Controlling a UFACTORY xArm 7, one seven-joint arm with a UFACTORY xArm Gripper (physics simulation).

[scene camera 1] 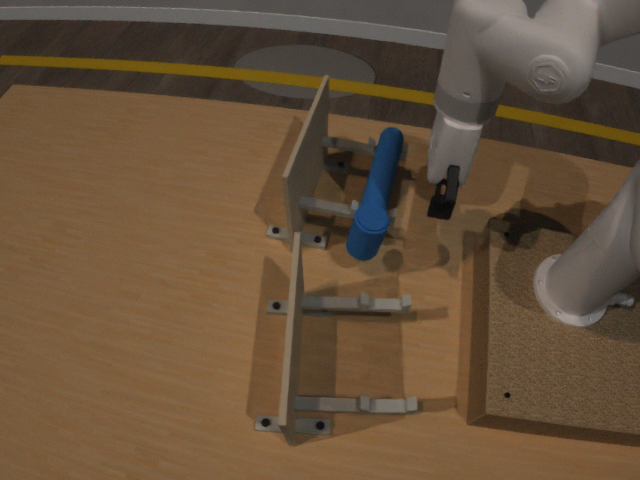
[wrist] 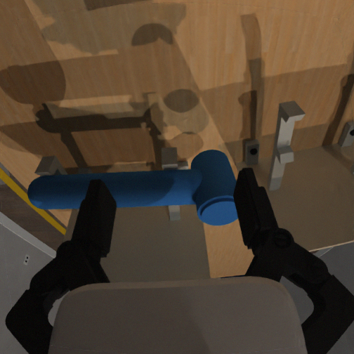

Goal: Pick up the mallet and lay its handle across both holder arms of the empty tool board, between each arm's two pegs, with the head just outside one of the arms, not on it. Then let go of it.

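Seen in the pictures: gripper, between the fingertips: (scene camera 1: pixel 439 192); arm's base, origin of its link: (scene camera 1: pixel 569 291).
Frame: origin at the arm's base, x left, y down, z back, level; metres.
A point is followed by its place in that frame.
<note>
The blue mallet (scene camera 1: pixel 383 173) @(x -0.130, y -0.048, z -0.326 m) (wrist: pixel 135 189) lies with its handle across both arms of the upper tool board (scene camera 1: pixel 311 155) @(x -0.159, y -0.033, z -0.453 m) (wrist: pixel 150 245) in the scene view. Its head (scene camera 1: pixel 368 235) @(x 0.004, y -0.059, z -0.332 m) (wrist: pixel 215 182) is just outside the arm nearer the empty board. The empty tool board (scene camera 1: pixel 294 335) @(x 0.175, y -0.064, z -0.399 m) (wrist: pixel 305 210) stands lower in the scene view. Its two pegged arms (scene camera 1: pixel 336 303) @(x 0.085, y 0.014, z -0.361 m) (scene camera 1: pixel 333 404) @(x 0.233, y 0.013, z -0.336 m) point right; one arm (wrist: pixel 281 135) shows in the wrist view. My gripper (scene camera 1: pixel 442 206) @(x -0.069, y -0.095, z -0.241 m) (wrist: pixel 171 186) is open and empty, to the right of the mallet in the scene view and apart from it.
A brown base block (scene camera 1: pixel 558 372) @(x 0.137, y 0.003, z -0.025 m) carries the robot's round foot at the right. Both boards stand on the wooden table (scene camera 1: pixel 129 258) @(x 0.045, y 0.091, z -0.758 m), with bolted metal feet. A gap separates the two boards' inner arms. The table's far edge lies behind the upper board, and a yellow floor line runs beyond it.
</note>
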